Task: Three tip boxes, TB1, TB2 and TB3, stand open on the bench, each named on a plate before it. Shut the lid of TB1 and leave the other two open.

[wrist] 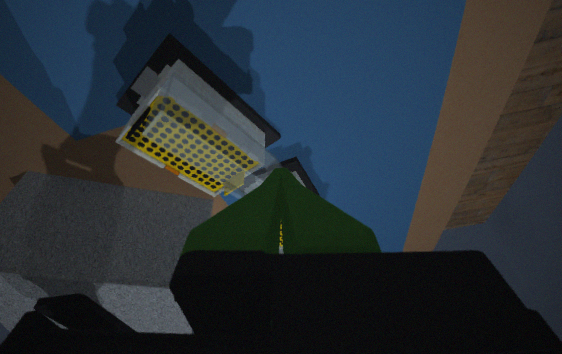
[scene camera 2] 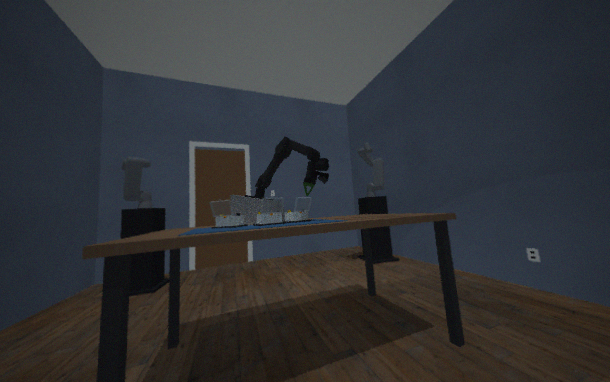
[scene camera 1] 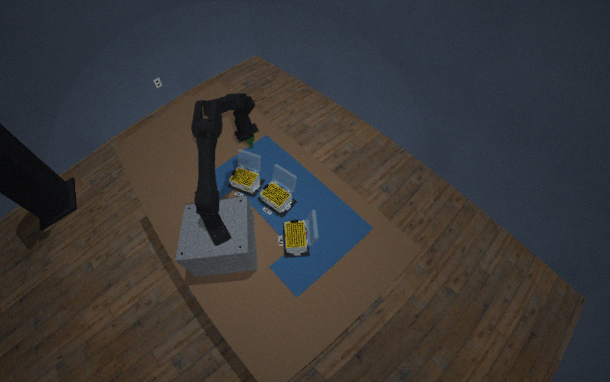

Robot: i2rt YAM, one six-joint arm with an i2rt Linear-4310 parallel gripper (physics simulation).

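Where they show: gripper, fingertip midpoint: (wrist: 280, 177) (scene camera 2: 307, 195) (scene camera 1: 252, 147); arm's base, link origin: (wrist: 104, 326) (scene camera 2: 259, 198) (scene camera 1: 214, 224).
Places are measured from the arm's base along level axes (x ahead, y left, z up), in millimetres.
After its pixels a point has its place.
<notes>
Three tip boxes with yellow racks stand with their translucent lids raised. In scene camera 1 they are an upper-left box (scene camera 1: 245, 180) (scene camera 2: 297, 216) @(x 273, y 223, z -140 mm), a middle box (scene camera 1: 276, 197) (scene camera 2: 269, 218) @(x 343, y 56, z -139 mm) and a lower-right box (scene camera 1: 295, 236) (scene camera 2: 229, 220) @(x 317, y -155, z -135 mm). Their lids are the upper-left lid (scene camera 1: 249, 159) @(x 282, y 267, z -69 mm), the middle lid (scene camera 1: 285, 177) @(x 368, y 77, z -69 mm) and the lower-right lid (scene camera 1: 314, 227) @(x 325, y -213, z -29 mm). The name plates are too small to read. My gripper (scene camera 1: 251, 144) @(x 313, y 281, z -21 mm) (scene camera 2: 308, 193) @(x 313, y 281, z -21 mm) (wrist: 280, 177) @(x 313, y 281, z -21 mm) is shut and empty, above the bench beyond the upper-left box. In the wrist view, one box shows large, another is partly hidden behind the green fingers.
The boxes stand on a blue mat (scene camera 1: 340, 220) @(x 477, y -193, z -174 mm) (wrist: 350, 75) @(x 388, y 254, z -174 mm) on the brown bench (scene camera 1: 320, 320) @(x 155, y -503, z -176 mm) (scene camera 2: 400, 218) @(x 502, y 744, z -182 mm). My arm stands on a grey speckled block (scene camera 1: 220, 267) @(x -67, y -128, z -94 mm) (wrist: 100, 220) @(x 38, y 126, z -112 mm) beside the boxes. Dark pedestals (scene camera 2: 143, 222) (scene camera 2: 372, 202) with pale arms stand beyond the bench.
</notes>
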